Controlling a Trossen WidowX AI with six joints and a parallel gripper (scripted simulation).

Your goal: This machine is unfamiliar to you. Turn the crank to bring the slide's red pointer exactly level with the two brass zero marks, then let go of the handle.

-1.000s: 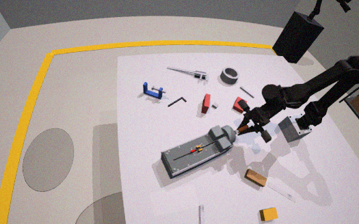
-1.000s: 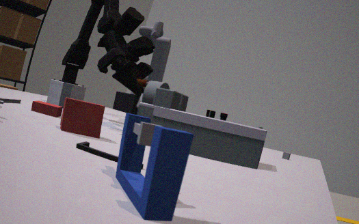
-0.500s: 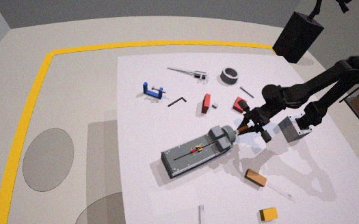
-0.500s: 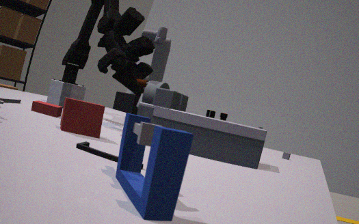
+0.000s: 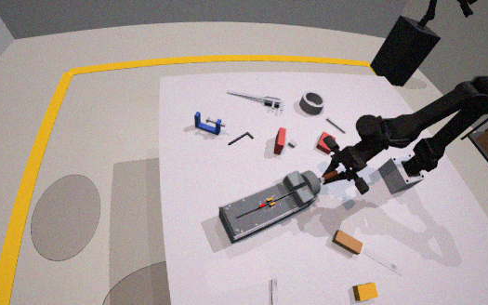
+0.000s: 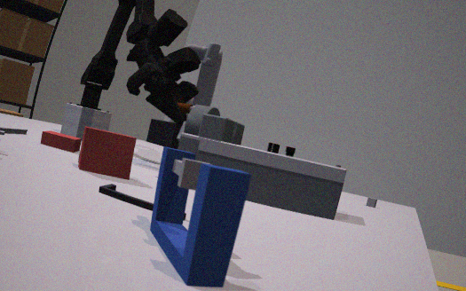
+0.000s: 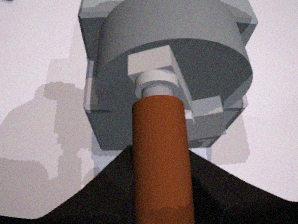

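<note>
The crank handle lies 20 mm behind my gripper tip, 10 mm to the right of it and 30 mm above it. From my gripper tip the other things lie so: tan block: 80 mm behind, 170 mm to the left, 80 mm below; red pointer: 180 mm ahead, 60 mm to the left, 10 mm below; black hex key: 190 mm ahead, 230 mm to the right, 90 mm below.
</note>
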